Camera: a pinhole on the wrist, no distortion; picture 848 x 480 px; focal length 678.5 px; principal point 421.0 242.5 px. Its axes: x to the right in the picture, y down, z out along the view. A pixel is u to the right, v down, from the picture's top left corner.
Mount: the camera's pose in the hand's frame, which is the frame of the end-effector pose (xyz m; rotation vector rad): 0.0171 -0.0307 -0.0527 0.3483 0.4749 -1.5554
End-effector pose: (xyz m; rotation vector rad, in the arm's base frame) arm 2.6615 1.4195 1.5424 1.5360 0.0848 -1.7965
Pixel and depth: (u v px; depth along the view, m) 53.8 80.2 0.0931
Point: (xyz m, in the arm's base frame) 2.5975 1.4142 1.5405
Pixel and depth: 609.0 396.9 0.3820
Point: 2.3052 1.4717 1.3644
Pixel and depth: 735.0 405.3 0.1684
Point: 2.5163 1.4916 1.4245
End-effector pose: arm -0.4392 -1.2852 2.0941 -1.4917 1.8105 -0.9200
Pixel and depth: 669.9 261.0 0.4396
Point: -0.0318 -1.4173 2.2727
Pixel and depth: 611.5 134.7 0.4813
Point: 0.0276 -1.3417 2.2411
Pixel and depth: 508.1 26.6 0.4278
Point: -0.0166 -1.2710 2.1643
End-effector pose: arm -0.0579 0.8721 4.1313 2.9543 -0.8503 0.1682
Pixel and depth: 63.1 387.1 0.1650
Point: 0.0306 0.8569 4.0093
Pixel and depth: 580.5 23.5 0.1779
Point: 0.0077 1.0116 4.0389
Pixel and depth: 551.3 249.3 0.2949
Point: 0.1106 1.0285 3.9572
